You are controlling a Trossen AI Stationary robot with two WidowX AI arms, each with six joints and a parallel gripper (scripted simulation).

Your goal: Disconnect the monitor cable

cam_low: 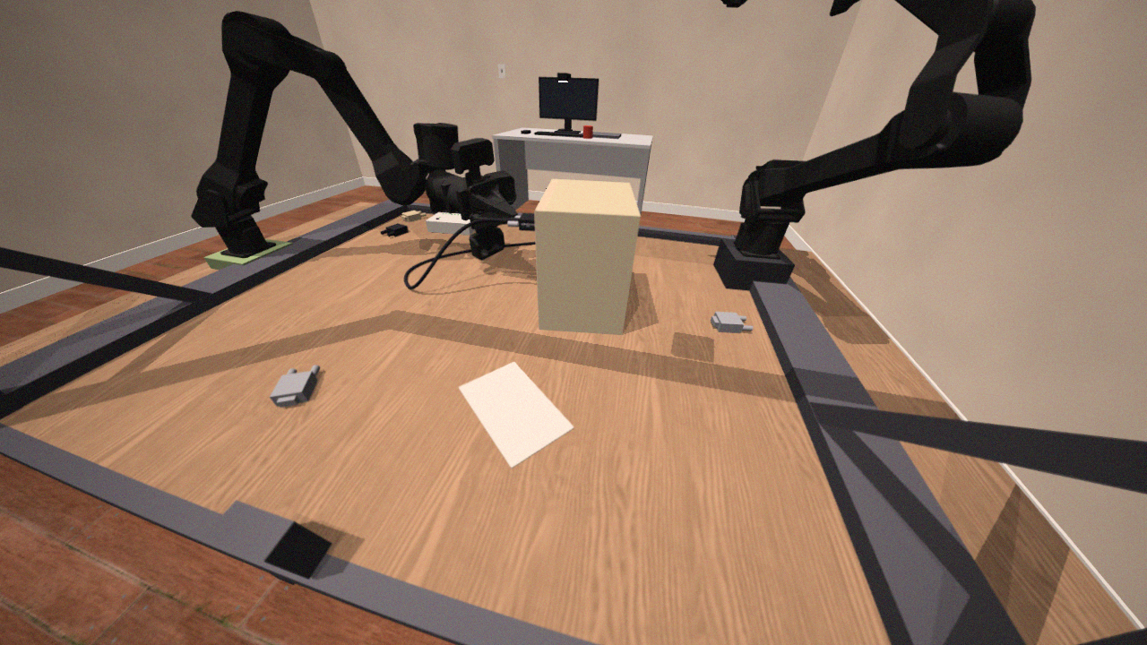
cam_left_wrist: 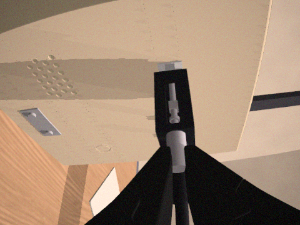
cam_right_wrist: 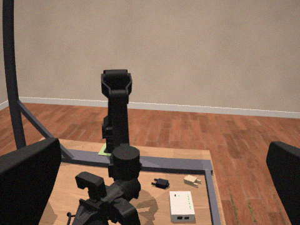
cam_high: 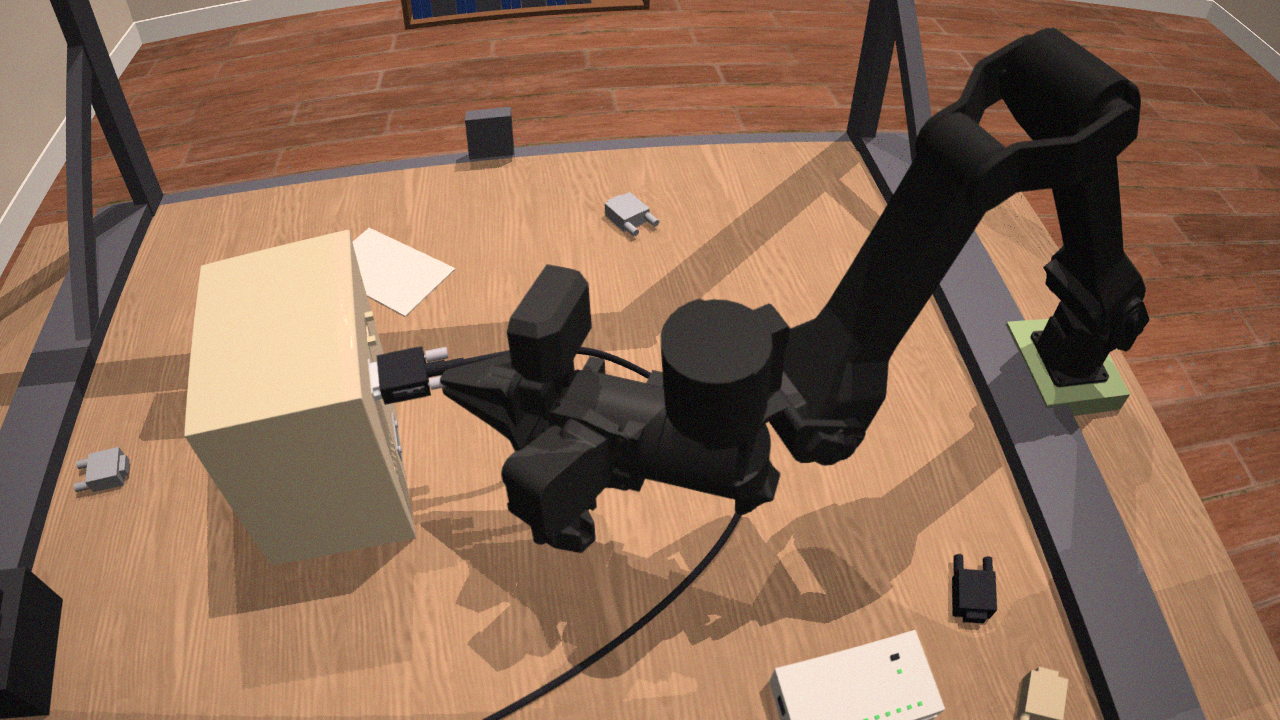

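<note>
My left gripper is now 50 mm to the left of the black monitor plug and 30 mm past it. Also, from my left hand: white device: 250 mm ahead, 170 mm to the left, 110 mm below; white sheet: 280 mm behind, 120 mm below, 60 mm to the right; beige box: 140 mm to the right, 60 mm behind, 40 mm below.
</note>
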